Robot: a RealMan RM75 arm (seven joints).
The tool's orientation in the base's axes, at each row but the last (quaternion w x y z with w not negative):
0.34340, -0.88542, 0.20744, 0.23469
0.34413, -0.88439, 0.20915, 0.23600
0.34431, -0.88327, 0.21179, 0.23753
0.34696, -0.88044, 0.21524, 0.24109
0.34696, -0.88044, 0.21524, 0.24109
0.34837, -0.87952, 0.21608, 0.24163
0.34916, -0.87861, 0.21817, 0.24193
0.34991, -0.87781, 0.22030, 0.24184
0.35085, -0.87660, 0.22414, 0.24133
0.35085, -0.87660, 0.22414, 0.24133
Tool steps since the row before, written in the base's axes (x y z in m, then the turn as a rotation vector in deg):
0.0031, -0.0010, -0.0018, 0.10, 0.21, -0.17
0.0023, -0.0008, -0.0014, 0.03, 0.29, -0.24
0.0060, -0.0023, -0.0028, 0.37, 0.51, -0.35
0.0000, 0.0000, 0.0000, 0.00, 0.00, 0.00
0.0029, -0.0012, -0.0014, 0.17, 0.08, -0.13
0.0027, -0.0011, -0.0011, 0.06, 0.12, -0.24
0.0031, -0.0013, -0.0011, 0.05, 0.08, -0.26
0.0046, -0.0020, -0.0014, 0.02, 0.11, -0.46
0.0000, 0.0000, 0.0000, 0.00, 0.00, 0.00
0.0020, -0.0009, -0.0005, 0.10, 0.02, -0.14
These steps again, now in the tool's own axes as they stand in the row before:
0.0037, 0.0000, -0.0004, 0.13, -0.11, 0.23
0.0028, 0.0000, -0.0003, 0.10, -0.09, 0.35
0.0069, -0.0003, -0.0015, 0.39, -0.36, 0.49
0.0000, 0.0000, 0.0000, 0.00, 0.00, 0.00
0.0034, -0.0001, -0.0008, 0.19, -0.08, 0.09
0.0030, -0.0002, -0.0008, 0.16, 0.01, 0.22
0.0034, -0.0003, -0.0011, 0.17, 0.05, 0.21
0.0049, -0.0005, -0.0018, 0.26, 0.15, 0.37
0.0000, 0.0000, 0.0000, 0.00, 0.00, 0.00
0.0021, -0.0003, -0.0009, 0.16, 0.00, 0.08

